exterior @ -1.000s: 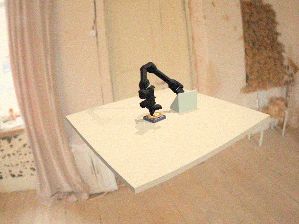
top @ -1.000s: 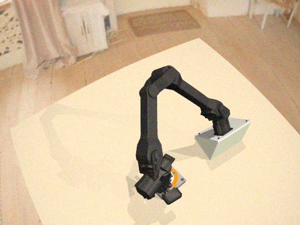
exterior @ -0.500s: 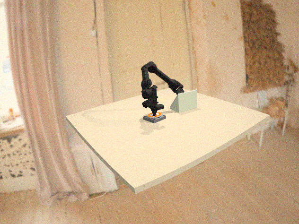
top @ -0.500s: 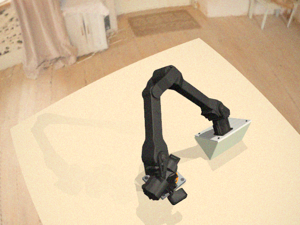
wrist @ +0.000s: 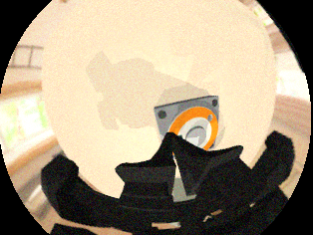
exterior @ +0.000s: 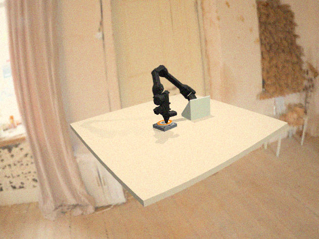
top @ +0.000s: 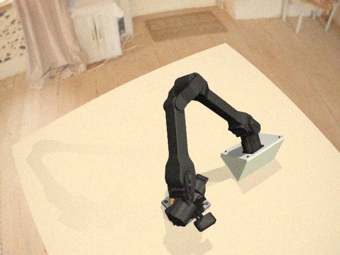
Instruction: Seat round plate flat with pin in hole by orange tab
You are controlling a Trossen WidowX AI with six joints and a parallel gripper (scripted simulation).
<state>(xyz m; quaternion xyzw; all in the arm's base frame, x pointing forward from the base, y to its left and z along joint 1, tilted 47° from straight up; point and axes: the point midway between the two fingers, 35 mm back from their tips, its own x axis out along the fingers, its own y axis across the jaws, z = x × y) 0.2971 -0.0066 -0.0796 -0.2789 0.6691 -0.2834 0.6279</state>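
Right now the square grey base is 5 cm to the right of my gripper tip, 2 cm below it and 2 cm behind it.
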